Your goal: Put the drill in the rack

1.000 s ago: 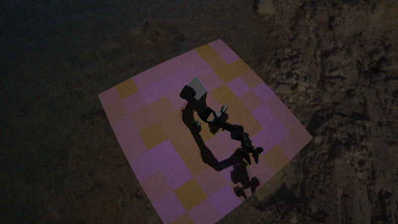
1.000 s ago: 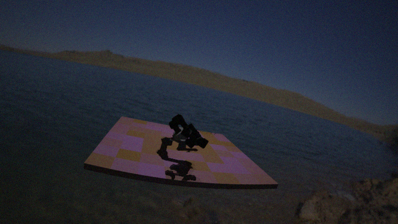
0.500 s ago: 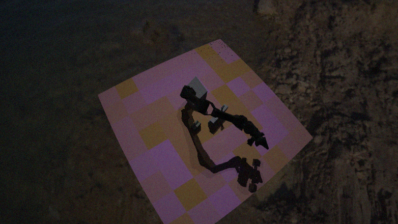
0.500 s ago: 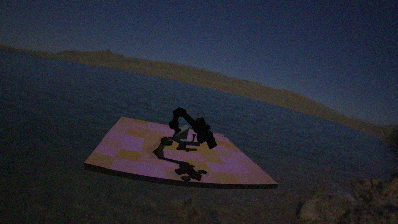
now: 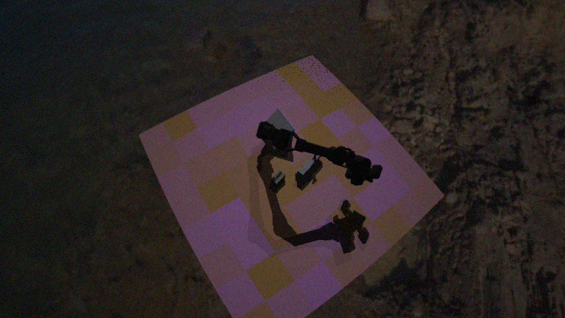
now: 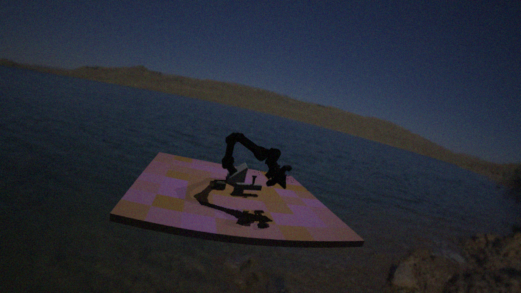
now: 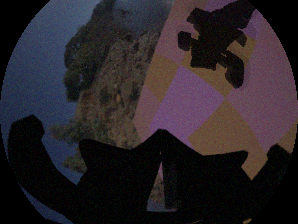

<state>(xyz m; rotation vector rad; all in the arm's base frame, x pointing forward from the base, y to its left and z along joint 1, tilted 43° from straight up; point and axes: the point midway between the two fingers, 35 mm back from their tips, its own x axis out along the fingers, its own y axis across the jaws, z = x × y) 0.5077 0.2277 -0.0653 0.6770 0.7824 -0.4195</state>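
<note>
Right now my gripper tip is 270 mm past the drill, 170 mm to the left of it and 110 mm above it. Round my gripper tip: light grey housing 270 mm behind, 150 mm to the right, 120 mm below; grey-green block 330 mm to the right, 300 mm behind, 140 mm below.
</note>
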